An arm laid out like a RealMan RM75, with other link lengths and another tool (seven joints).
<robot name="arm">
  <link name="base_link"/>
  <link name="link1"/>
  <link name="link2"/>
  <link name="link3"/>
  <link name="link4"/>
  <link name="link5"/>
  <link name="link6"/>
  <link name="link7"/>
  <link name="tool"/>
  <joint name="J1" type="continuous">
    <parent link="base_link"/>
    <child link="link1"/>
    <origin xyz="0 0 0.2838" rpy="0 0 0"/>
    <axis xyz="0 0 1"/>
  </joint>
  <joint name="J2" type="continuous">
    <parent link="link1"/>
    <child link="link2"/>
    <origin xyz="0 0 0" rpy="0 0 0"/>
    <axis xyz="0 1 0"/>
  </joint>
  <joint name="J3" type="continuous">
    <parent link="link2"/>
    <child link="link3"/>
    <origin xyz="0 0 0.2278" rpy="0 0 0"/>
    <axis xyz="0 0 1"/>
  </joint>
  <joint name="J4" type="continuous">
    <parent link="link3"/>
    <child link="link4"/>
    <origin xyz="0 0 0" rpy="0 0 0"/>
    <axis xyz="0 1 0"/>
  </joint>
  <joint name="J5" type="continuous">
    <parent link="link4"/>
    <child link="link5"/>
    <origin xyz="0 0 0.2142" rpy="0 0 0"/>
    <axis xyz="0 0 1"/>
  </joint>
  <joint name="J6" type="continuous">
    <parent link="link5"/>
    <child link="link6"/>
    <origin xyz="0 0 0" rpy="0 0 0"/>
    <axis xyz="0 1 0"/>
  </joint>
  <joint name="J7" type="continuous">
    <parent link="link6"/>
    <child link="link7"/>
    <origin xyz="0 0 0.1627" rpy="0 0 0"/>
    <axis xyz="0 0 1"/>
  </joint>
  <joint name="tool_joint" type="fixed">
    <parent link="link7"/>
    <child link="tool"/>
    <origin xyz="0.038 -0.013 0.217" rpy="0.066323 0 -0.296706"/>
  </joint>
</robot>
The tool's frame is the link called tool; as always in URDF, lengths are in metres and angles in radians. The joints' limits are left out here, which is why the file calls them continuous.
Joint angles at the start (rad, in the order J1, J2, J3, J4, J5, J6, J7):
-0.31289 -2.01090 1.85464 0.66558 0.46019 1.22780 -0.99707
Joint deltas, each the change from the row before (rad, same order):
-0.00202 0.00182 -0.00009 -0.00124 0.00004 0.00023 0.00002
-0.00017 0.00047 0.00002 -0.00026 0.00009 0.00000 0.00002
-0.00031 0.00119 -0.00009 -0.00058 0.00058 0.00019 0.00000
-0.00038 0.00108 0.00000 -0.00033 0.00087 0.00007 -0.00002
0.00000 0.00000 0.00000 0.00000 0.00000 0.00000 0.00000
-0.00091 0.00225 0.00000 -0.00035 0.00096 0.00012 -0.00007
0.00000 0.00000 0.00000 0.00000 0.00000 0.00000 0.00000
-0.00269 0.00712 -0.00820 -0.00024 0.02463 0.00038 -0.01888
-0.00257 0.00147 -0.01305 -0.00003 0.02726 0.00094 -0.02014
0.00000 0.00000 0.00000 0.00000 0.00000 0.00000 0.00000
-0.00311 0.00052 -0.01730 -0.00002 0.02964 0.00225 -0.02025
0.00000 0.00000 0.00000 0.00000 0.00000 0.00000 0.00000
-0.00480 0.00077 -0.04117 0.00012 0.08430 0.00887 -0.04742
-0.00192 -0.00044 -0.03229 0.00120 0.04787 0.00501 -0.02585
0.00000 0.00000 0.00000 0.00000 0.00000 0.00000 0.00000
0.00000 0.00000 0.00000 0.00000 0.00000 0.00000 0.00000
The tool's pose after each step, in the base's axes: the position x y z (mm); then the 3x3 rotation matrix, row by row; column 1 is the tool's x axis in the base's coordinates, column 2 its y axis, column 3 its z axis. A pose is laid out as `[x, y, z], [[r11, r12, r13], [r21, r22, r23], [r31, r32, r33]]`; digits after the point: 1 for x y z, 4 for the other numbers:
[-8.9, 443.9, -63.9], [[0.2977, 0.6905, 0.6592], [0.3895, -0.7183, 0.5765], [0.8716, 0.0851, -0.4828]]
[-9.1, 443.9, -63.9], [[0.2983, 0.6906, 0.6589], [0.3894, -0.7183, 0.5766], [0.8714, 0.0846, -0.4832]]
[-9.6, 444.0, -63.9], [[0.2998, 0.6906, 0.6582], [0.3894, -0.7184, 0.5764], [0.8709, 0.0835, -0.4843]]
[-9.9, 443.9, -64.1], [[0.3016, 0.6903, 0.6577], [0.3893, -0.7188, 0.5760], [0.8703, 0.0824, -0.4855]]
[-9.9, 443.9, -64.1], [[0.3016, 0.6903, 0.6577], [0.3893, -0.7188, 0.5760], [0.8703, 0.0824, -0.4855]]
[-10.4, 444.0, -64.1], [[0.3045, 0.6897, 0.6569], [0.3889, -0.7196, 0.5753], [0.8695, 0.0803, -0.4874]]
[-10.4, 444.0, -64.1], [[0.3045, 0.6897, 0.6569], [0.3889, -0.7196, 0.5753], [0.8695, 0.0803, -0.4874]]
[-13.0, 442.8, -67.5], [[0.3168, 0.6894, 0.6515], [0.4008, -0.7198, 0.5667], [0.8596, 0.0816, -0.5044]]
[-14.3, 441.9, -70.6], [[0.3237, 0.6895, 0.6479], [0.4127, -0.7191, 0.5591], [0.8514, 0.0865, -0.5173]]
[-14.3, 441.9, -70.6], [[0.3237, 0.6895, 0.6479], [0.4127, -0.7191, 0.5591], [0.8514, 0.0865, -0.5173]]
[-15.2, 441.4, -72.8], [[0.3299, 0.6893, 0.6450], [0.4226, -0.7188, 0.5521], [0.8442, 0.0904, -0.5284]]
[-15.2, 441.4, -72.8], [[0.3299, 0.6893, 0.6450], [0.4226, -0.7188, 0.5521], [0.8442, 0.0904, -0.5284]]
[-18.8, 436.7, -82.0], [[0.3548, 0.6865, 0.6347], [0.4493, -0.7205, 0.5282], [0.8199, 0.0978, -0.5641]]
[-21.8, 436.7, -84.0], [[0.3646, 0.6880, 0.6274], [0.4589, -0.7191, 0.5218], [0.8102, 0.0977, -0.5780]]
[-21.8, 436.7, -84.0], [[0.3646, 0.6880, 0.6274], [0.4589, -0.7191, 0.5218], [0.8102, 0.0977, -0.5780]]
[-21.8, 436.7, -84.0], [[0.3646, 0.6880, 0.6274], [0.4589, -0.7191, 0.5218], [0.8102, 0.0977, -0.5780]]

